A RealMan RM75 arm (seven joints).
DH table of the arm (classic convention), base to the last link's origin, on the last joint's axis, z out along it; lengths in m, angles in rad. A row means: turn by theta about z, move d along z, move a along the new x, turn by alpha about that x. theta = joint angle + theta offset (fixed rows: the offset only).
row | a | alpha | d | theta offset
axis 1 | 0 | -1.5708 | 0.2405 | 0
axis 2 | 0 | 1.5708 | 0 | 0
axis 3 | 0 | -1.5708 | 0.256 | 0
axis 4 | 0 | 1.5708 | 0 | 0
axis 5 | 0 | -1.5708 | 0.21 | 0
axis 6 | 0 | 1.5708 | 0 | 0
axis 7 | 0 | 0 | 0.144 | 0
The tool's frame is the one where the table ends.
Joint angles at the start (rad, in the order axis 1, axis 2, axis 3, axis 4, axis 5, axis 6, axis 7): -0.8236 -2.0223 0.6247 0.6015 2.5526 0.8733 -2.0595
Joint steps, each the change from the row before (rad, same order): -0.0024 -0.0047 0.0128 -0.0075 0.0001 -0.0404 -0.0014; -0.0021 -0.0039 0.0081 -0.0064 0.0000 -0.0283 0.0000; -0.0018 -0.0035 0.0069 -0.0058 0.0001 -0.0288 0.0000; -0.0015 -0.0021 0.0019 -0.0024 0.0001 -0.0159 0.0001; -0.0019 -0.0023 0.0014 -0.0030 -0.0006 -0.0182 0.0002; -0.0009 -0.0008 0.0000 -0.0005 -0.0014 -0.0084 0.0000; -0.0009 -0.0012 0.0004 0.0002 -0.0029 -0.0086 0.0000; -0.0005 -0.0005 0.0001 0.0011 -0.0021 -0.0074 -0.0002; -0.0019 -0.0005 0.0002 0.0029 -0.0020 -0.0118 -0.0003; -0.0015 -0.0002 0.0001 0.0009 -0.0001 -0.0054 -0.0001; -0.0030 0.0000 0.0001 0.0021 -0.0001 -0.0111 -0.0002
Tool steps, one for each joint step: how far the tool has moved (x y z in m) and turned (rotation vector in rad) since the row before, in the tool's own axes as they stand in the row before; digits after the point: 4 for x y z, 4 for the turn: 0.0011 -0.0002 0.0029 0.0246 0.0084 0.0076; 0.0006 0.0004 0.0022 0.0159 0.0057 0.0052; 0.0007 -0.0001 0.0019 0.0174 0.0068 0.0045; 0.0008 -0.0002 0.0009 0.0100 0.0054 0.0015; 0.0010 -0.0002 0.0010 0.0112 0.0068 0.0006; 0.0008 -0.0004 0.0003 0.0056 0.0048 -0.0008; 0.0011 -0.0002 0.0003 0.0053 0.0060 -0.0014; 0.0011 -0.0006 0.0000 0.0058 0.0057 -0.0011; 0.0026 -0.0011 -0.0001 0.0101 0.0100 0.0005; 0.0013 -0.0004 0.0000 0.0044 0.0042 0.0012; 0.0028 -0.0010 -0.0001 0.0097 0.0089 0.0025
